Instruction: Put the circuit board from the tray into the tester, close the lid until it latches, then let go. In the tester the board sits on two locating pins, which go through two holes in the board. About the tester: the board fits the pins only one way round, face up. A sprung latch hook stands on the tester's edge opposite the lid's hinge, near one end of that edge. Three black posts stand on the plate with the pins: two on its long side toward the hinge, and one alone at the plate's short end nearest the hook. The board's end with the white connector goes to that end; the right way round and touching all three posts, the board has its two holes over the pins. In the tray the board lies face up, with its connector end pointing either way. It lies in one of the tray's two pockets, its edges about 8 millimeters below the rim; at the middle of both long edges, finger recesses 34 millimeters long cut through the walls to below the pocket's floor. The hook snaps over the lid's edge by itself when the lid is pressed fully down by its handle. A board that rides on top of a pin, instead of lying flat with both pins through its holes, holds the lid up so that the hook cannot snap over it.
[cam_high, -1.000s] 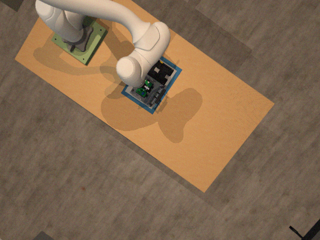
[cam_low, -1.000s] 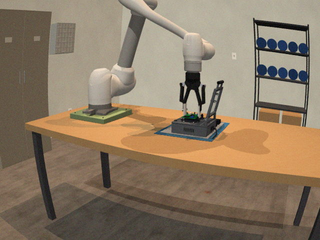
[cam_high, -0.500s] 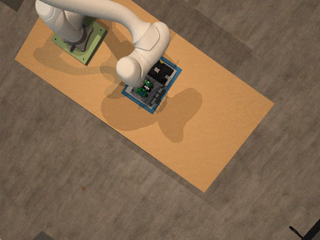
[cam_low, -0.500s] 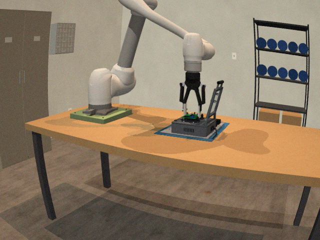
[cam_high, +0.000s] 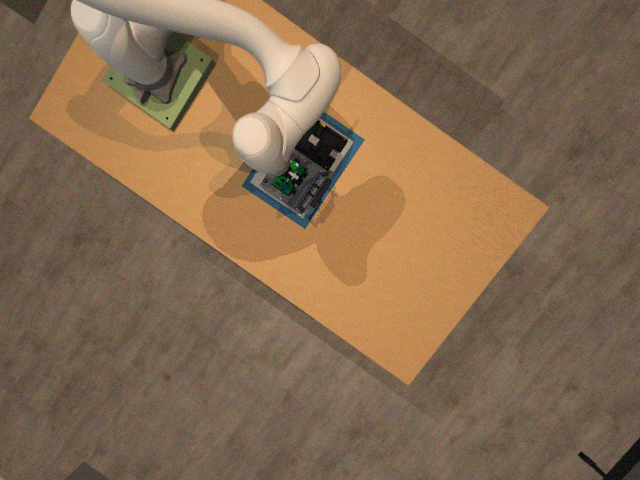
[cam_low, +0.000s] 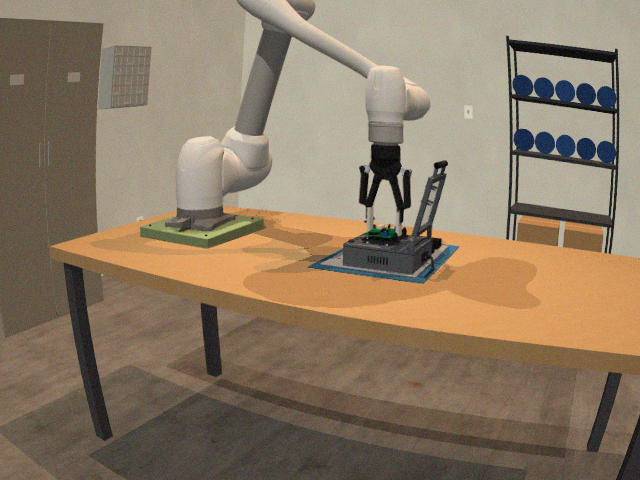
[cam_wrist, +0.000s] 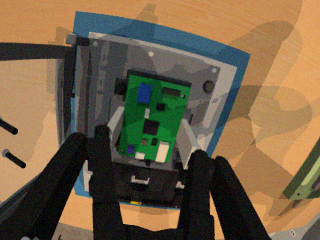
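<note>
My hand is 2 cm above the green circuit board. The rest, counted from my hand: lid 12 cm ahead, 2 cm to the right, 8 cm above; then latch hook 5 cm behind, 7 cm to the left, 1 cm below; then grey tester 4 cm ahead, 3 cm to the left, 1 cm above.
</note>
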